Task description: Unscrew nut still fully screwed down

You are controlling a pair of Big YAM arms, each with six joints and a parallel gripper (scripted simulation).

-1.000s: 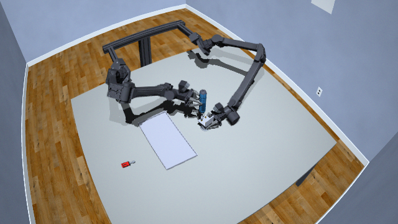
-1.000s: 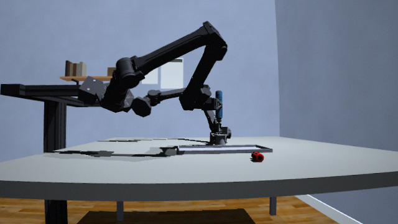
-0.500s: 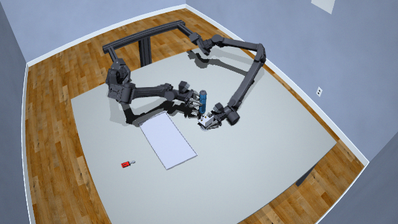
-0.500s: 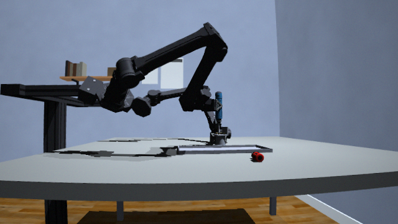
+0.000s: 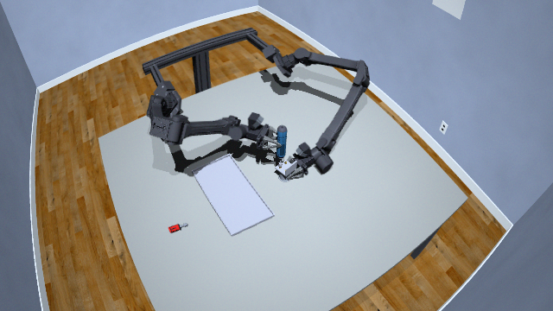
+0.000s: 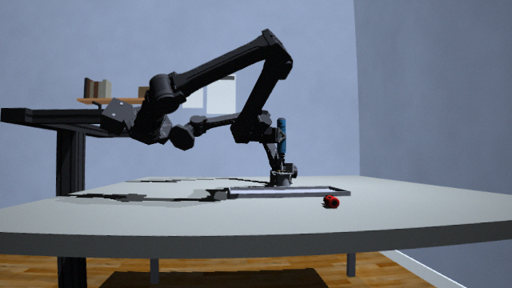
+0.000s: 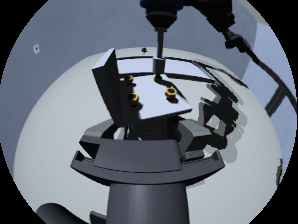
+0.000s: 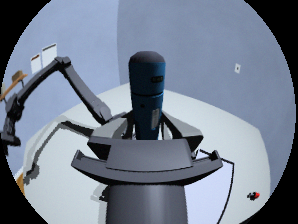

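The bracket lies 5 cm above my left hand. Also, from my left hand: red tool (3 cm ahead, 59 cm to the right, 1 cm below).
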